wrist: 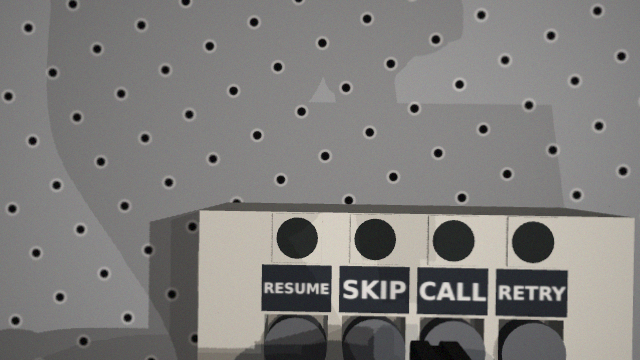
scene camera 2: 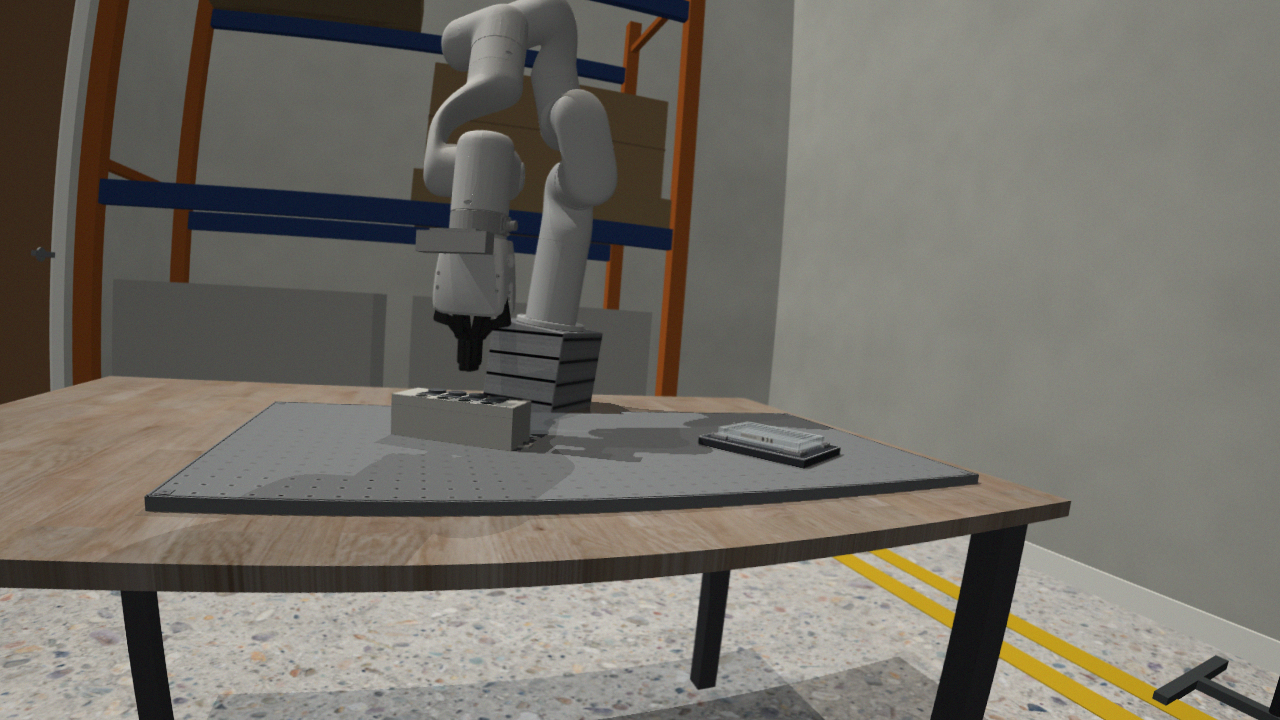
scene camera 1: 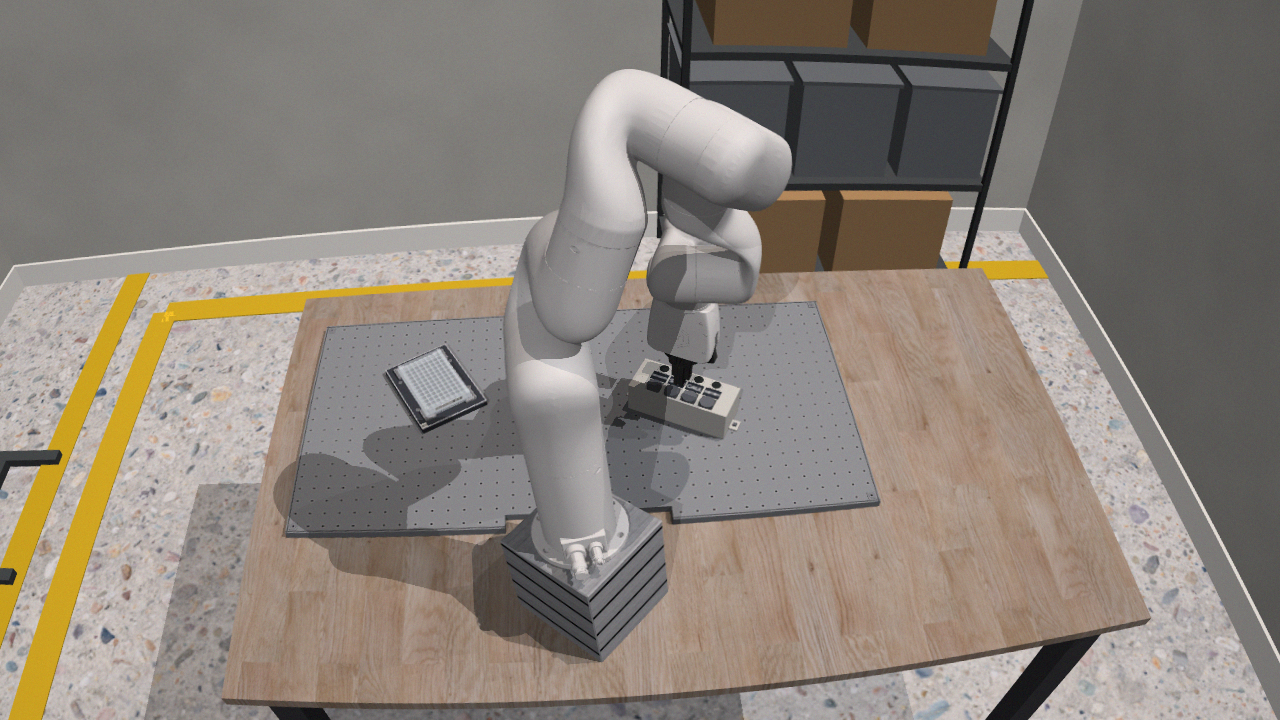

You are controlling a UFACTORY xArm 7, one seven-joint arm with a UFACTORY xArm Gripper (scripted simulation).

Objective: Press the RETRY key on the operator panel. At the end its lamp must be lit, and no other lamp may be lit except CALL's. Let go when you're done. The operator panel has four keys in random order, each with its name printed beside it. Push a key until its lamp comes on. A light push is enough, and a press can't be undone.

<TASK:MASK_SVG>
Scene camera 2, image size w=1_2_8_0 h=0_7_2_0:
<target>white well plate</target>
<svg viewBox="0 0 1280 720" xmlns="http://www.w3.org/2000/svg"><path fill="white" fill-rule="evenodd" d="M717 432L718 434L727 435L728 440L778 451L788 448L798 451L806 449L809 452L821 448L821 444L825 443L824 436L753 422L721 426Z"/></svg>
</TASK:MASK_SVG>
